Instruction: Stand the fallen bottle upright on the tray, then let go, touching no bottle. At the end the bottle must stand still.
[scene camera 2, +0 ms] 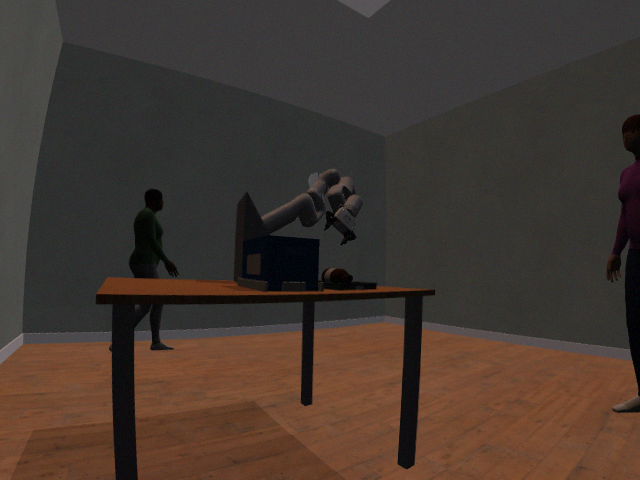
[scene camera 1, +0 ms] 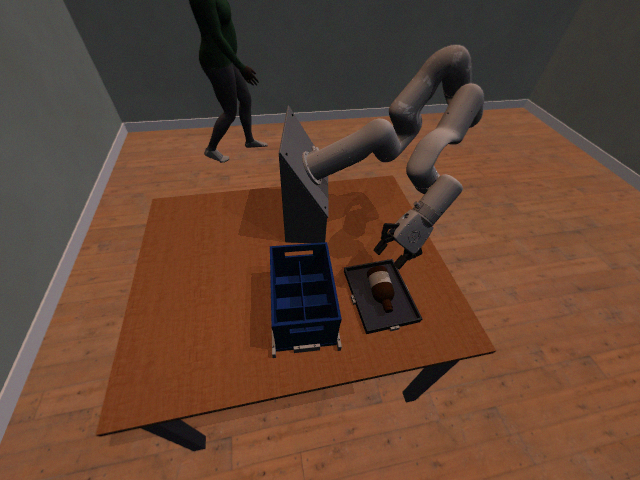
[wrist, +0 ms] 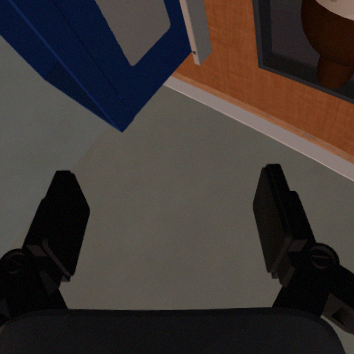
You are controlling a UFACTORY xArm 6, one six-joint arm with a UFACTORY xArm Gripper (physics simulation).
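Frame: origin at the arm's base, x ahead, y left, z up, level; centimetres.
Where they show: gripper, fingertip midpoint: [scene camera 2: 334,236] [scene camera 1: 386,260] [wrist: 168,187]; arm's base, origin of the base link: [scene camera 2: 259,228] [scene camera 1: 311,168].
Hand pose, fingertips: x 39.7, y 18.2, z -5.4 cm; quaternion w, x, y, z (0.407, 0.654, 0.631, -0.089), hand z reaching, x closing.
Note:
Each offset is from my fingertips to the top centre of the thing.
The brown bottle with a white label @(dx +0.5, dy +2.2, dz -13.1 cm) [scene camera 1: 381,285] [scene camera 2: 337,275] [wrist: 327,42] lies on its side in the dark shallow tray @(dx -0.1, dy +2.1, dz -18.5 cm) [scene camera 1: 368,316] [scene camera 2: 366,285] [wrist: 285,52]. Its neck points towards the table's front edge in scene camera 1. In the wrist view, part of the bottle is cut off at the top right. My gripper [scene camera 1: 388,258] [scene camera 2: 334,236] [wrist: 168,187] is open and empty. It hangs tilted above the tray's far end, apart from the bottle.
A blue divided crate @(dx +1.9, dy -25.3, dz -3.5 cm) [scene camera 1: 290,338] [scene camera 2: 292,264] [wrist: 100,75] stands left of the tray. The arm's slanted base block [scene camera 1: 305,219] [scene camera 2: 240,232] is behind the crate. A person in green [scene camera 1: 217,43] [scene camera 2: 147,232] and one in purple [scene camera 2: 626,191] stand away from the table.

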